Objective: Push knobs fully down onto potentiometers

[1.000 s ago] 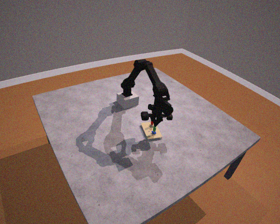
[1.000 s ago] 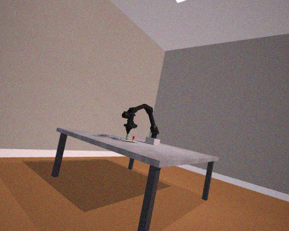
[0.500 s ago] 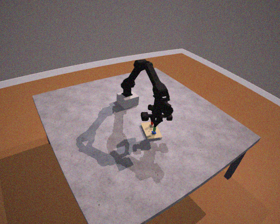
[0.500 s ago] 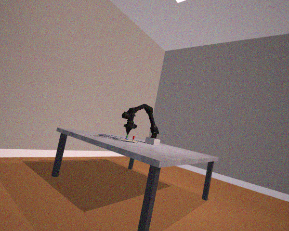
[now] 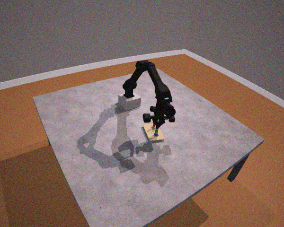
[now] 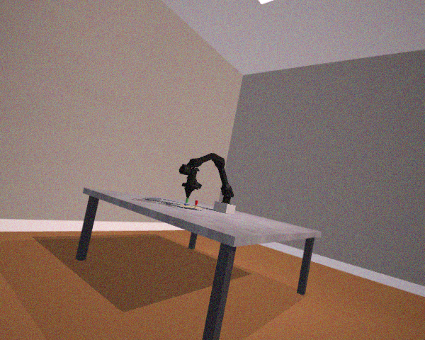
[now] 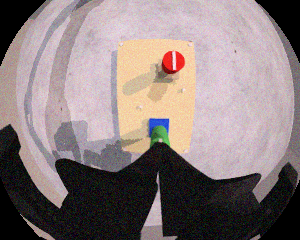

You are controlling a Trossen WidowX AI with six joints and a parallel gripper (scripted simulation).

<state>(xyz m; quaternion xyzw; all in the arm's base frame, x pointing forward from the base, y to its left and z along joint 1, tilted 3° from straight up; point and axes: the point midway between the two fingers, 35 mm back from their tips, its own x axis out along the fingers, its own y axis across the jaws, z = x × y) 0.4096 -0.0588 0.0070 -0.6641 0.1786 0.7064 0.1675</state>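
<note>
Now: the green knob 1 cm below my gripper tip. From my gripper tip the other things lie so: red knob: 6 cm behind, 3 cm to the left, 2 cm below.
</note>
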